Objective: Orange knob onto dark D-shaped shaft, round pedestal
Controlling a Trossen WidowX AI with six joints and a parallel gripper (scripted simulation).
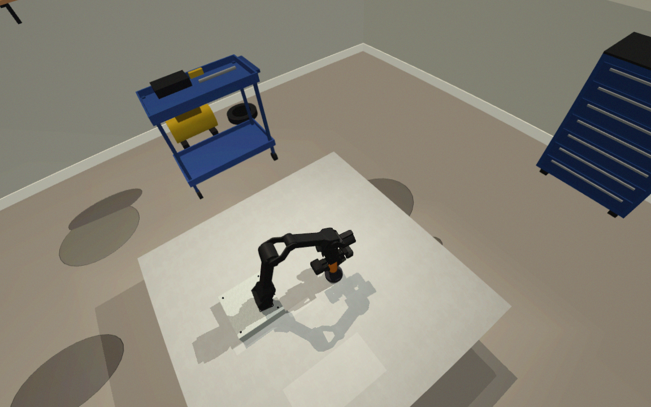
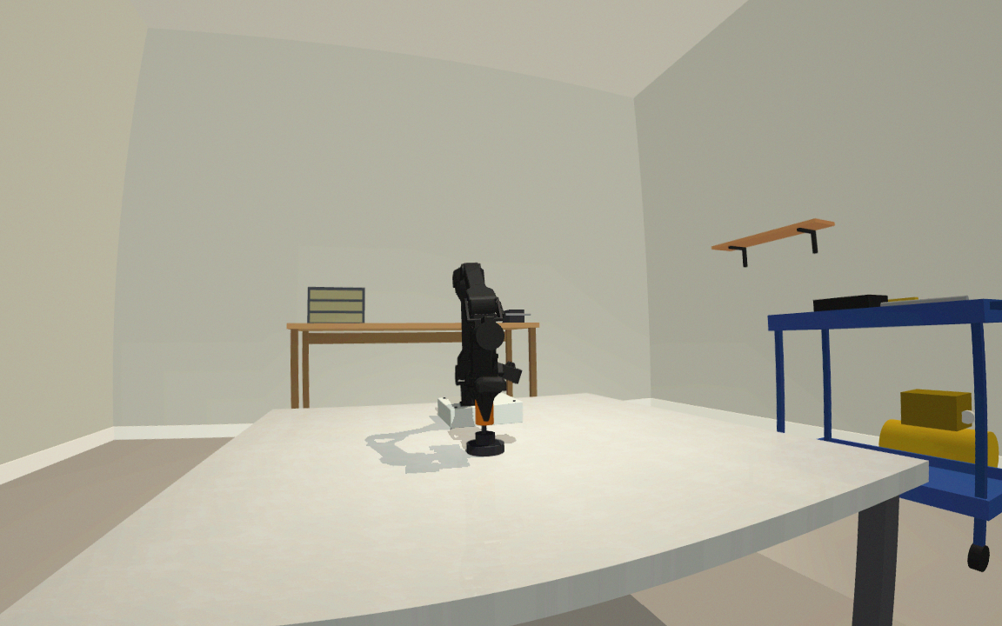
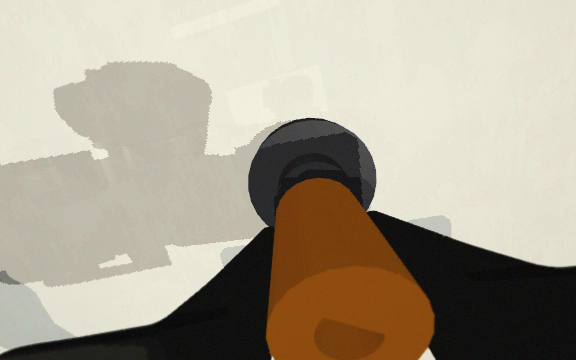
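Right now the orange knob is 2 cm above my gripper tip. From my gripper tip the other things lie so: dark round pedestal: 4 cm below.
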